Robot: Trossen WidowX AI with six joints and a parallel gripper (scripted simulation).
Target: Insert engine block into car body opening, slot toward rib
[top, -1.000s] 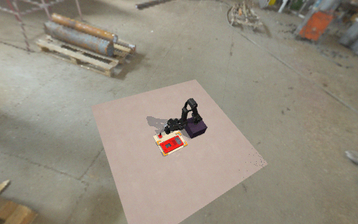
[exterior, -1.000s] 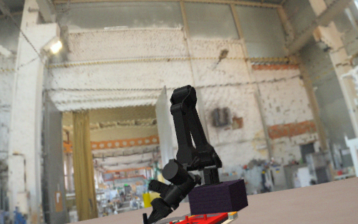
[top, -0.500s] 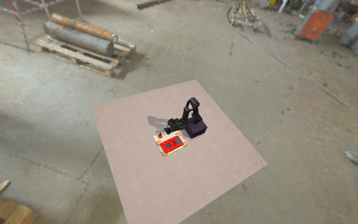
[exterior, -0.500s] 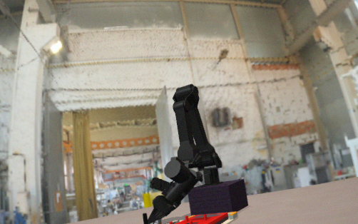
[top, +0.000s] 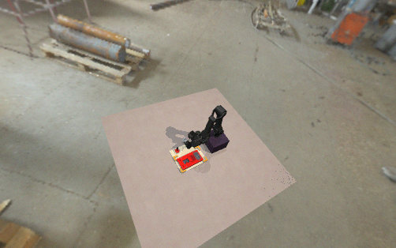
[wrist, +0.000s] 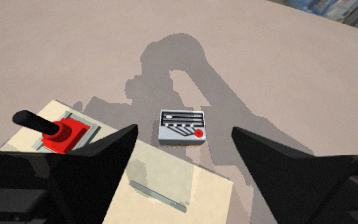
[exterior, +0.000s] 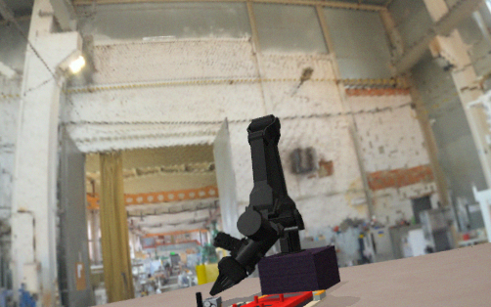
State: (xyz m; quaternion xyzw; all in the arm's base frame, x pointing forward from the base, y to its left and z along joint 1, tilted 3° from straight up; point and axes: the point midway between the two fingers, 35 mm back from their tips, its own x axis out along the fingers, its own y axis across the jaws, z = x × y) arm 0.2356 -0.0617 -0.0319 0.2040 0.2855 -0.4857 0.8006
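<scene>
Now: the engine block 30 mm below my gripper tip, 10 mm to the right of it and 10 mm ahead of it.
</scene>
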